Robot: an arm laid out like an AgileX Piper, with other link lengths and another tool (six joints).
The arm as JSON. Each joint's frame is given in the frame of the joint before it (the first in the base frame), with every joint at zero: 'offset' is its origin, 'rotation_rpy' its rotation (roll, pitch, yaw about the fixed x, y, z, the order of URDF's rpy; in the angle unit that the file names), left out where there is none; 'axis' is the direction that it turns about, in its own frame. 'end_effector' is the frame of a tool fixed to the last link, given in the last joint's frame.
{
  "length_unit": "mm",
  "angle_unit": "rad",
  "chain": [
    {
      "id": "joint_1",
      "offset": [
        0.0,
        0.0,
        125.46
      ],
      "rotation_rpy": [
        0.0,
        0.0,
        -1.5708
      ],
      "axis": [
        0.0,
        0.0,
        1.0
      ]
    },
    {
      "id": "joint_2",
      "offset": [
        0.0,
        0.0,
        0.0
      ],
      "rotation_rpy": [
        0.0,
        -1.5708,
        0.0
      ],
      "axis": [
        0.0,
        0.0,
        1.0
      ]
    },
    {
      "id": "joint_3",
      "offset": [
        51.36,
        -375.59,
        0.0
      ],
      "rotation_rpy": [
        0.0,
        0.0,
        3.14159
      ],
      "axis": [
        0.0,
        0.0,
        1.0
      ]
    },
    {
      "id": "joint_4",
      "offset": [
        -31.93,
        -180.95,
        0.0
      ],
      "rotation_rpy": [
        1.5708,
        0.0,
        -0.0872
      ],
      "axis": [
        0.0,
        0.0,
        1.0
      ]
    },
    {
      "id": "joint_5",
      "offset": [
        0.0,
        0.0,
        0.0
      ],
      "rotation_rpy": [
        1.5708,
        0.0,
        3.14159
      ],
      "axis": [
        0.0,
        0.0,
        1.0
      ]
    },
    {
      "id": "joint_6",
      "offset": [
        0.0,
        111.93,
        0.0
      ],
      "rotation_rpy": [
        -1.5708,
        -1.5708,
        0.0
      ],
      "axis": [
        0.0,
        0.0,
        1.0
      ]
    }
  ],
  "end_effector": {
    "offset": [
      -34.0,
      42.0,
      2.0
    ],
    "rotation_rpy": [
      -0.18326,
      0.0,
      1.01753
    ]
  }
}
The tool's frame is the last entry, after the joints.
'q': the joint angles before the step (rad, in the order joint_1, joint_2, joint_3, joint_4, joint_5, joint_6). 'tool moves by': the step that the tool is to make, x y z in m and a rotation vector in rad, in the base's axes. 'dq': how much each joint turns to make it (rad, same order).
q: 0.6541 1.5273 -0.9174 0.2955 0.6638 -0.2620
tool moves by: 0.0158 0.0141 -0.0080 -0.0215 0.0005 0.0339
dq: 0.0010 0.0636 -0.0392 -0.0028 -0.0047 -0.0360
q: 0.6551 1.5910 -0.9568 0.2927 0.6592 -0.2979
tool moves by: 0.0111 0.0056 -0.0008 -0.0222 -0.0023 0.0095
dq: -0.0057 0.0326 -0.0453 -0.0286 0.0243 0.0057
